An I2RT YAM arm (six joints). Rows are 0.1 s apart.
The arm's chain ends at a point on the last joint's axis. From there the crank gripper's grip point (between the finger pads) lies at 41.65 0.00 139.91 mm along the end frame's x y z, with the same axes.
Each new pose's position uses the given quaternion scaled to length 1; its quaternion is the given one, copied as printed.
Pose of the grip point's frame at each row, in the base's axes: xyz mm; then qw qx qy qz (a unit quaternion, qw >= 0):
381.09 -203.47 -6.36 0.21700 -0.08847 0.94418 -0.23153
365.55 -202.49 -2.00 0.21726 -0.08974 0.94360 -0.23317
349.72 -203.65 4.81 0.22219 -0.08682 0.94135 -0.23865
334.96 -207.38 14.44 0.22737 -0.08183 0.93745 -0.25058
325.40 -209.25 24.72 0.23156 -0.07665 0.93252 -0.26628
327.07 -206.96 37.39 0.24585 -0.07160 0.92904 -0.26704
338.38 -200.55 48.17 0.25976 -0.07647 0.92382 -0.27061
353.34 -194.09 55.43 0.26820 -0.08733 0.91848 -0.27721
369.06 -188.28 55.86 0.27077 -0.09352 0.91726 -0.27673
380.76 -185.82 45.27 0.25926 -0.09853 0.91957 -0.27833
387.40 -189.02 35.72 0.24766 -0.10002 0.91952 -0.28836
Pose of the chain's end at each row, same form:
355.10 -136.53 120.73 0.21700 -0.08847 0.94418 -0.23153
339.38 -135.11 124.82 0.21726 -0.08974 0.94360 -0.23317
322.31 -134.96 130.67 0.22219 -0.08682 0.94135 -0.23865
306.36 -135.72 138.36 0.22737 -0.08183 0.93745 -0.25058
295.96 -133.64 146.07 0.23156 -0.07665 0.93252 -0.26628
294.00 -131.45 157.87 0.24585 -0.07160 0.92904 -0.26704
300.98 -124.41 166.97 0.25976 -0.07647 0.92382 -0.27061
312.66 -116.52 172.21 0.26820 -0.08733 0.91848 -0.27721
327.14 -110.95 172.36 0.27077 -0.09352 0.91726 -0.27673
341.62 -107.79 162.27 0.25926 -0.09853 0.91957 -0.27833
351.31 -108.15 151.77 0.24766 -0.10002 0.91952 -0.28836

